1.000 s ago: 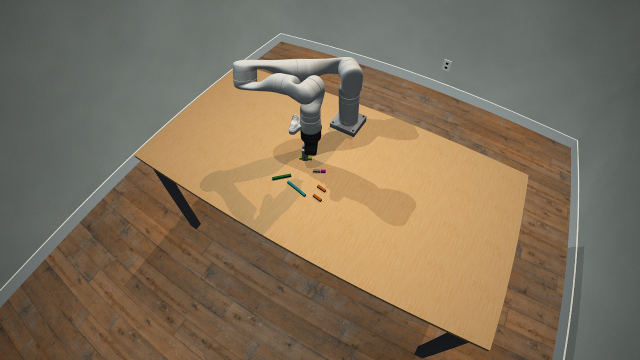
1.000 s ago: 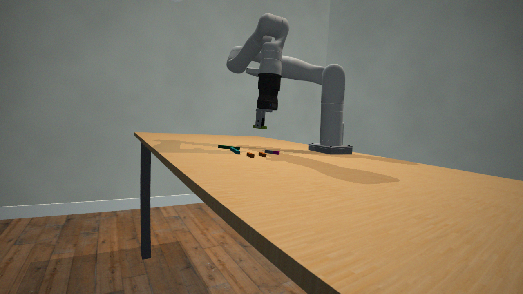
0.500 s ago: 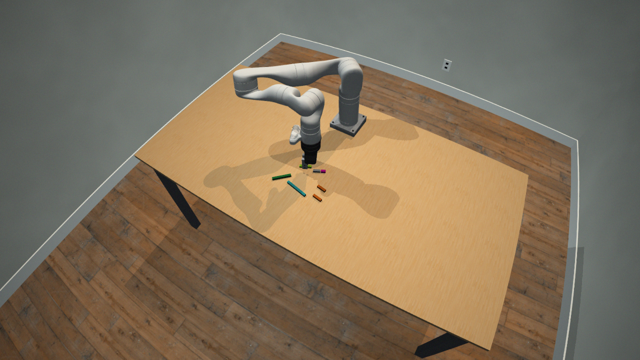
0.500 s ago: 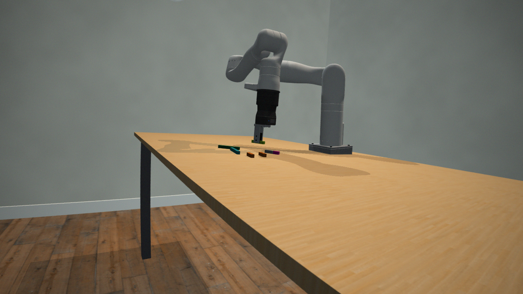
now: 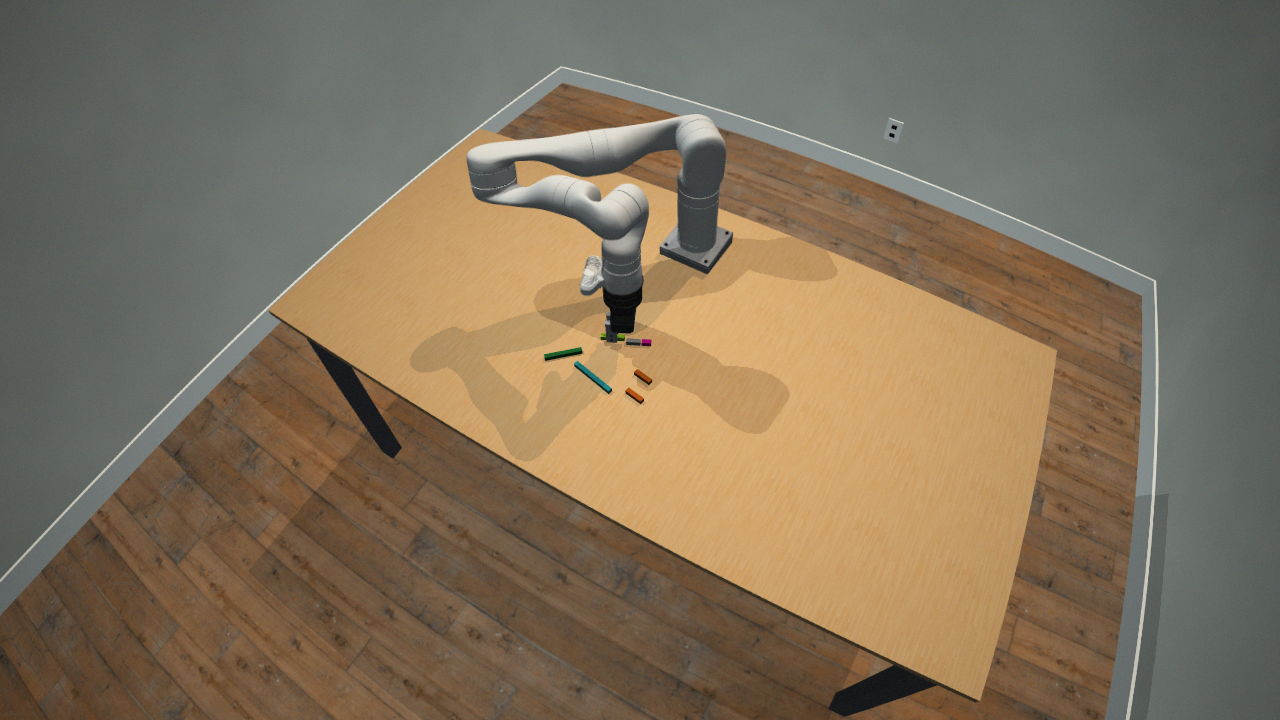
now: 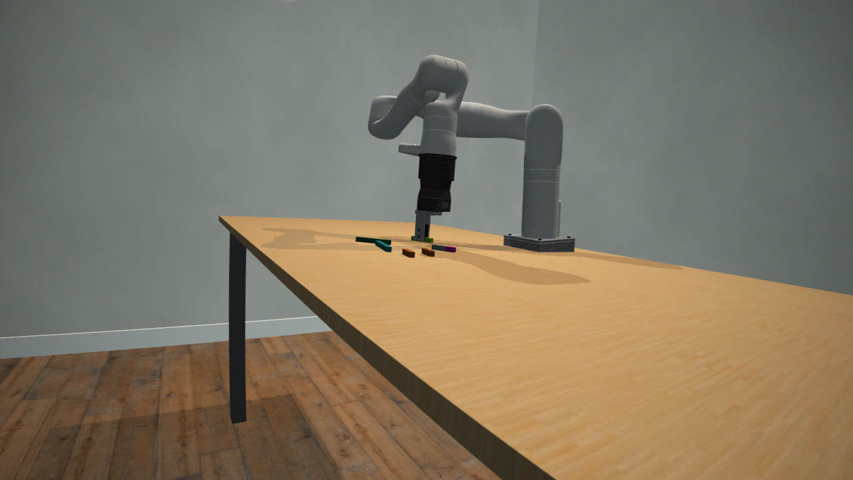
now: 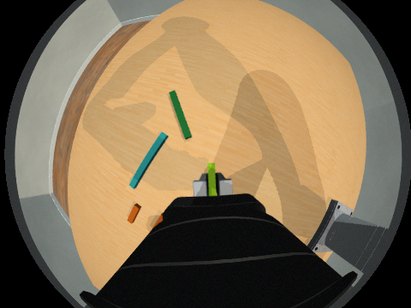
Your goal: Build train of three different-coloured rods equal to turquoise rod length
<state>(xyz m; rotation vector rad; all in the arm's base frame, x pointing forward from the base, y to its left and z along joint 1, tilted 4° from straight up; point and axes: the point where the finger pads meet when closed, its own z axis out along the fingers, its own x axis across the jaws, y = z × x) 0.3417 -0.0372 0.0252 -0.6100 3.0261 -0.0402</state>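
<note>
Right now my hand is 2 cm above the lime rod. The rest, counted from my hand: grey rod 2 cm behind, 4 cm to the left, 3 cm below; then turquoise rod 10 cm ahead, 1 cm to the left, 3 cm below; then magenta rod 3 cm behind, 7 cm to the left, 3 cm below.
</note>
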